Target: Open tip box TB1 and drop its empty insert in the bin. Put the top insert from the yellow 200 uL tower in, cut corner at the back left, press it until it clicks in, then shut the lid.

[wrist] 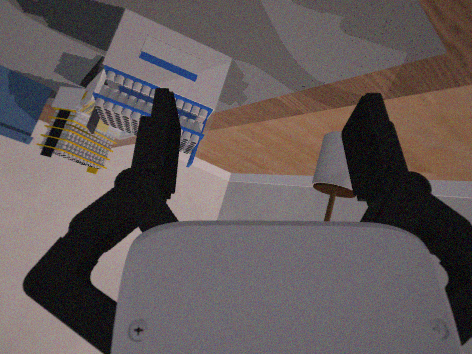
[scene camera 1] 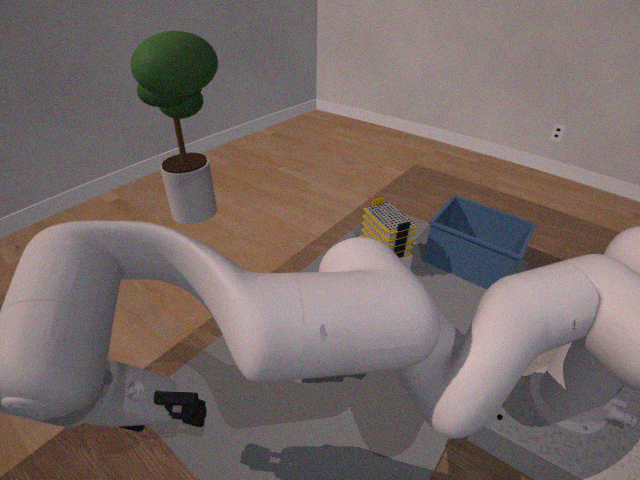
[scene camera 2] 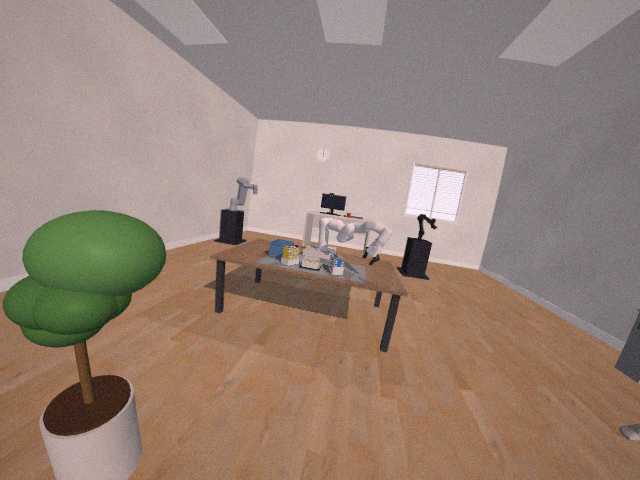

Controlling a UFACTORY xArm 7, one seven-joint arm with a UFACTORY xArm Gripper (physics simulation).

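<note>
My gripper [scene camera 1: 155,416] [scene camera 2: 371,256] [wrist: 264,110] is open, with nothing between its two black fingers. It is off to the side of the tip box and the towers. The yellow tower [scene camera 1: 387,226] [scene camera 2: 291,254] [wrist: 79,141] stands upright on a white base beside the blue bin [scene camera 1: 462,260] [scene camera 2: 279,248] [wrist: 19,104]. Its stacked inserts have yellow edges. The tip box TB1 [scene camera 2: 310,262] stands to the right of the yellow tower in scene camera 2. The arm hides it in scene camera 1, and it is mostly hidden in the wrist view. I cannot tell how its lid stands.
A blue-edged tower [scene camera 2: 337,265] [wrist: 205,62] on a white base stands on the other side of the tip box. In the wrist view the left finger overlaps it. The arm [scene camera 1: 351,320] stretches across scene camera 1. A potted plant [scene camera 1: 192,198] [scene camera 2: 93,444] [wrist: 329,160] stands on the floor.
</note>
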